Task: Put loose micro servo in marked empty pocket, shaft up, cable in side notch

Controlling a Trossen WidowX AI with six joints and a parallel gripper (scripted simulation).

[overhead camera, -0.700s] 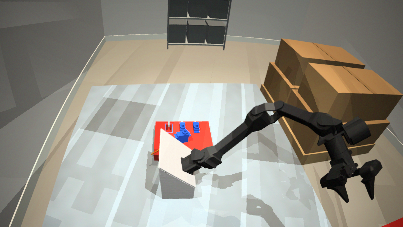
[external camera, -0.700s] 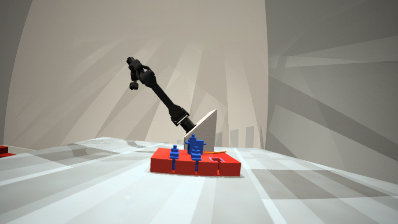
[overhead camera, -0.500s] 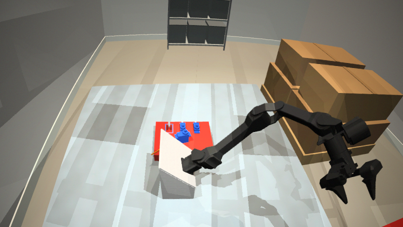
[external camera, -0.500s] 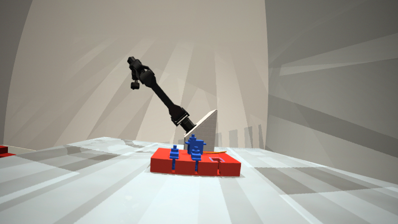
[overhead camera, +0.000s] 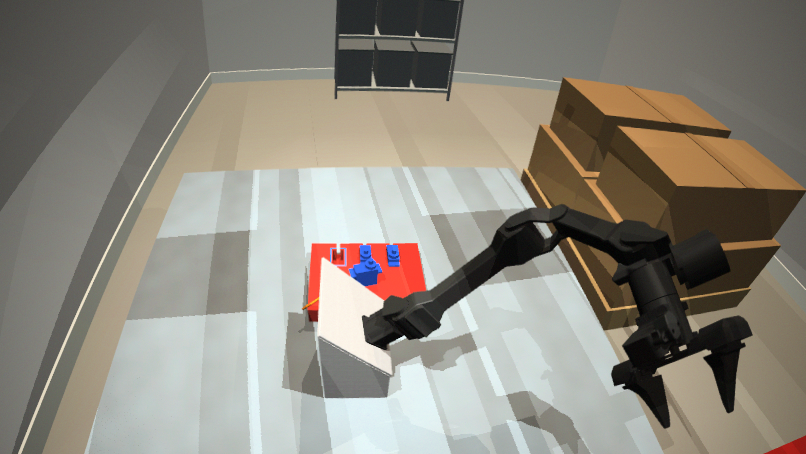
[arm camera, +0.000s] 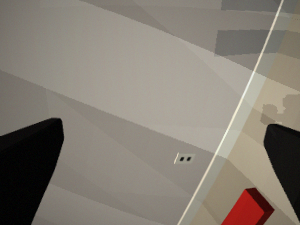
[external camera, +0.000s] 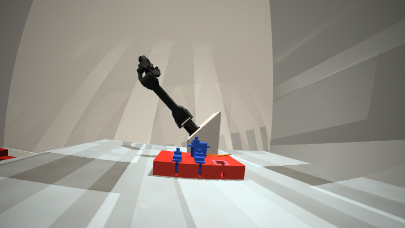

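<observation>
Right now my gripper tip is 65 cm short of the red deck, 29 cm to the right of it and 45 cm above it.
</observation>
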